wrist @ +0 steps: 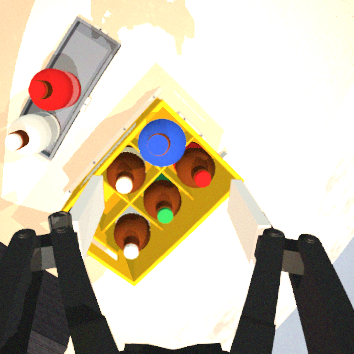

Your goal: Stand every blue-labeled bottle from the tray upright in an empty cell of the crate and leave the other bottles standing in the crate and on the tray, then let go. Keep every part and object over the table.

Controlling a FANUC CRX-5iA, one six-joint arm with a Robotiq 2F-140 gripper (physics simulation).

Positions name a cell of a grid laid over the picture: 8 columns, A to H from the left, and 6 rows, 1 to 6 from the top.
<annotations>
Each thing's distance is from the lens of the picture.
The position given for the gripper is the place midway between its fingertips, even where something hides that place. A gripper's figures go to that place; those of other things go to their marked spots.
gripper (D4): 0.21 m
blue-labeled bottle (D3): 0.35 m
cream-capped bottle (C3): 0.47 m
The marked spots on the cream-capped bottle and the blue-labeled bottle are 0.13 m apart.
</annotations>
